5 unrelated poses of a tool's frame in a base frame.
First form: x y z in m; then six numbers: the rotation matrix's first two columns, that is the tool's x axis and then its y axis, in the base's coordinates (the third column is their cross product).
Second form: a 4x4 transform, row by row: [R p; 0 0 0 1], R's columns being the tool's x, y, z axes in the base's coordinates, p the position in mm. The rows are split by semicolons. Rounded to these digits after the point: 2 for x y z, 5 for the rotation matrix.
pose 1, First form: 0.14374 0.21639 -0.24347 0.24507 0.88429 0.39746 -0.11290 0.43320 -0.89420
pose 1, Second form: 0.24507 -0.11290 -0.96291 143.74; 0.88429 0.43320 0.17427 216.39; 0.39746 -0.89420 0.20600 -243.47; 0 0 0 1
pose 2, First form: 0.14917 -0.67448 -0.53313 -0.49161 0.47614 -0.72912 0.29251 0.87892 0.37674
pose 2, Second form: -0.49161 0.29251 0.82022 149.17; 0.47614 0.87892 -0.02807 -674.48; -0.72912 0.37674 -0.57136 -533.13; 0 0 0 1
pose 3, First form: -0.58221 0.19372 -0.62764 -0.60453 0.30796 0.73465 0.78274 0.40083 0.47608
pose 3, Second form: -0.60453 0.78274 -0.14786 -582.21; 0.30796 0.40083 0.86284 193.72; 0.73465 0.47608 -0.48337 -627.64; 0 0 0 1
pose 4, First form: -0.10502 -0.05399 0.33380 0.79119 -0.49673 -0.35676 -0.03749 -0.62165 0.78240
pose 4, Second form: 0.79119 -0.03749 -0.61042 -105.02; -0.49673 -0.62165 -0.60565 -53.99; -0.35676 0.78240 -0.51047 333.80; 0 0 0 1
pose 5, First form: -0.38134 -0.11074 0.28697 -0.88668 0.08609 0.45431 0.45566 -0.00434 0.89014
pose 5, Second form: -0.88668 0.45566 0.07860 -381.34; 0.08609 -0.00434 0.99628 -110.74; 0.45431 0.89014 -0.03538 286.97; 0 0 0 1
